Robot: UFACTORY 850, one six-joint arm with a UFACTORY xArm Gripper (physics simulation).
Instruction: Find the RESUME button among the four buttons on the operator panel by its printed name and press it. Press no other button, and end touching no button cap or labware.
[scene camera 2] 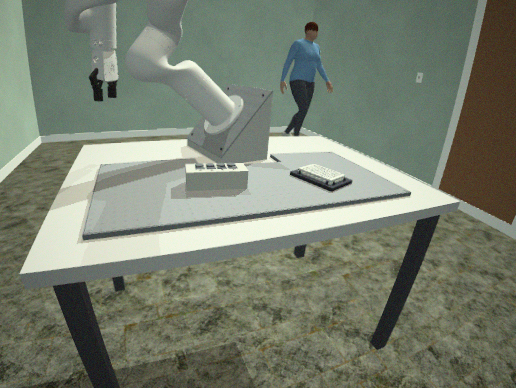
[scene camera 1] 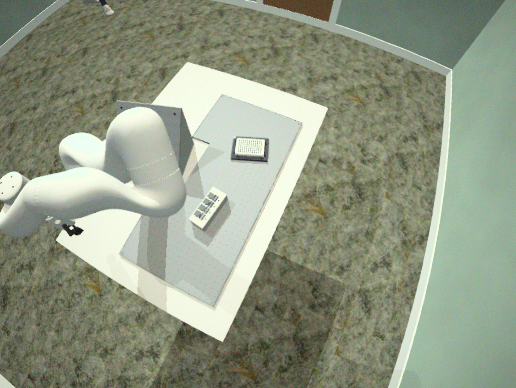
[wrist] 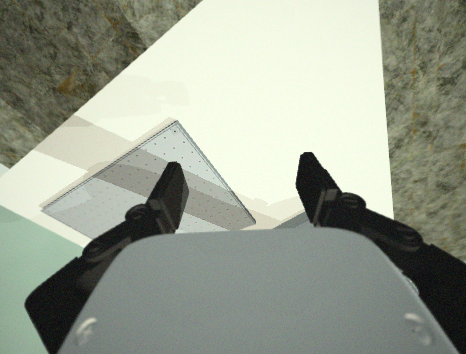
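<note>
The operator panel (scene camera 1: 208, 209) (scene camera 2: 216, 179) is a white box standing on the grey perforated board, with four dark button caps in a row along its top. The printed names are too small to read, so which button is RESUME cannot be told. My gripper (scene camera 1: 75, 229) (scene camera 2: 105, 95) (wrist: 240, 173) is open and empty. It hangs high above the table's far left part in the second scene view, well away from the panel. The panel does not show in the wrist view.
A white well plate (scene camera 1: 250, 147) (scene camera 2: 321, 173) sits in a dark holder on the grey board (scene camera 1: 170, 260) (scene camera 2: 150, 220) (wrist: 125, 175). The arm's grey mounting bracket (scene camera 1: 184, 135) (scene camera 2: 257, 125) stands on the white table (scene camera 1: 300, 102) (scene camera 2: 200, 250) (wrist: 280, 75). A person (scene camera 2: 306, 62) in blue is behind the table.
</note>
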